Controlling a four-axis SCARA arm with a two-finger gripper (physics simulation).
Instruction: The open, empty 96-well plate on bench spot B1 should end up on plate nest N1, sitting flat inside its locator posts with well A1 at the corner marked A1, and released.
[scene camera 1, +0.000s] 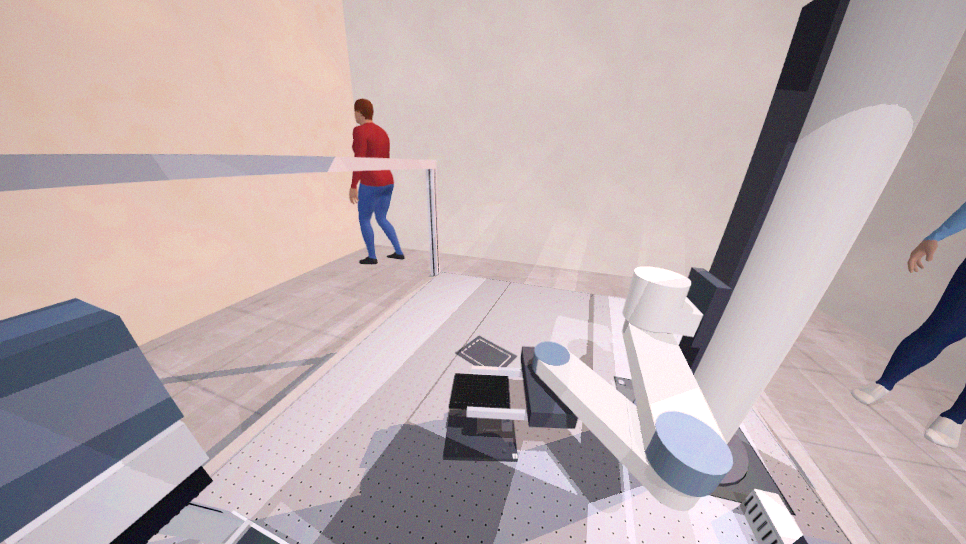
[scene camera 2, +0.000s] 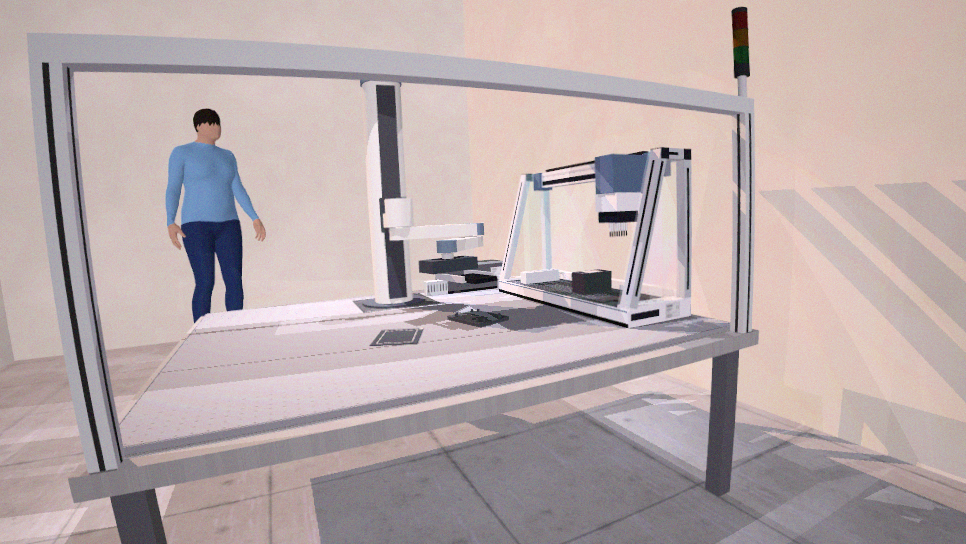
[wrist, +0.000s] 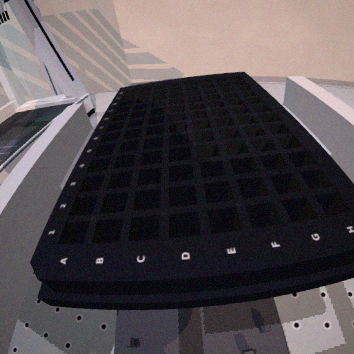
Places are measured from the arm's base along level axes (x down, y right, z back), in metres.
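Pixels of known places: gripper, fingertip midpoint: (scene camera 1: 469, 389) (scene camera 2: 478, 277) (wrist: 185, 103); arm's base, link origin: (scene camera 2: 394, 305).
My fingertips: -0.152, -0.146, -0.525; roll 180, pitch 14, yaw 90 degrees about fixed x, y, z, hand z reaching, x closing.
Note:
Ahead of a thing's pixels: the offset from my fingertips to its top centre, as dx, dy, dz. "pt": to the spot under its first point.
The black 96-well plate @[-0.003, +0.006, +0.023] (scene camera 1: 481, 390) (scene camera 2: 481, 278) (wrist: 185, 175) is held level in the air. My gripper (scene camera 1: 469, 390) (scene camera 2: 473, 275) (wrist: 185, 103) is shut on its two long sides. In the wrist view row A lies along the left finger and column 1 is at the near end. Plate nest N1 @[+0.117, -0.004, +0.030] (scene camera 1: 466, 447) (scene camera 2: 478, 318) is a dark base lower down on the bench; the plate hangs above it, with a gap visible in scene camera 2. A small white mark shows at one nest corner in scene camera 1. Bench spot B1 @[pt +0.137, +0.270, -0.031] (scene camera 1: 486, 354) (scene camera 2: 396, 337), a dark outlined pad, bears no plate.
A gantry liquid handler @[pt +0.101, -0.313, -0.325] (scene camera 2: 630, 314) stands beyond the nest; its blue head @[pt -0.318, -0.354, -0.173] (scene camera 1: 74, 378) (scene camera 2: 618, 173) shows too. A white slotted box @[pt +0.080, -0.054, +0.572] (scene camera 1: 770, 516) (scene camera 2: 436, 288) sits near the arm column (scene camera 1: 831, 202) (scene camera 2: 390, 195). A bench frame @[pt -0.154, +0.830, -0.488] (scene camera 1: 433, 223) (scene camera 2: 54, 236) surrounds the bench. Two people stand beyond it.

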